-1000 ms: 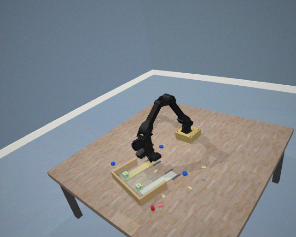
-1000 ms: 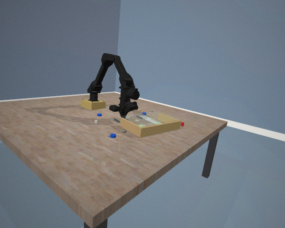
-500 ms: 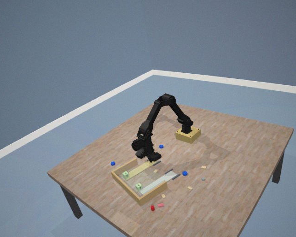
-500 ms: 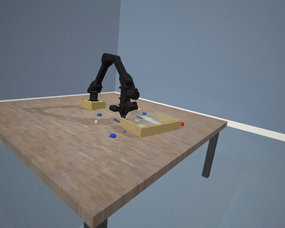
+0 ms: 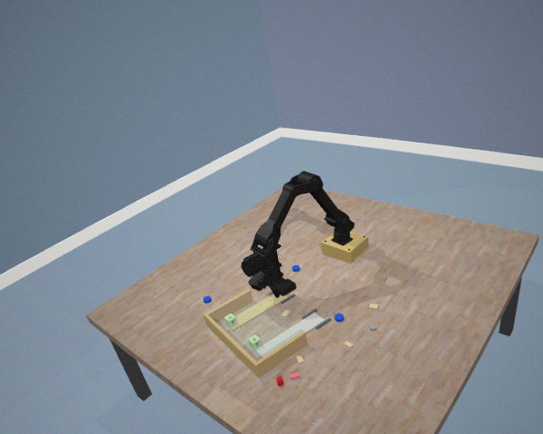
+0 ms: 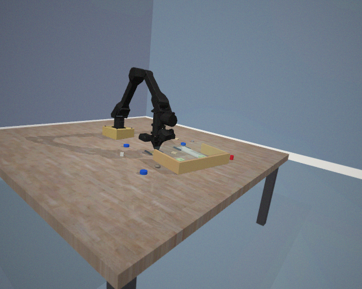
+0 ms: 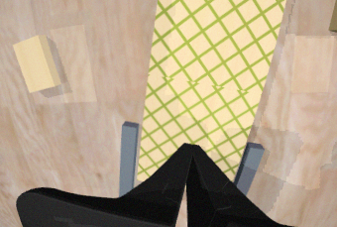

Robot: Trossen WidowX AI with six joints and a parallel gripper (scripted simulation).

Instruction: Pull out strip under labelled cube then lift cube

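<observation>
My gripper tip is 90 mm short of the yellow strip and 10 mm to the left of it. Also, from my gripper tip: small white cube: 50 mm behind, 170 mm to the right; pink block: 220 mm ahead, 310 mm to the left; red cylinder: 260 mm ahead, 300 mm to the left, 10 mm above.
</observation>
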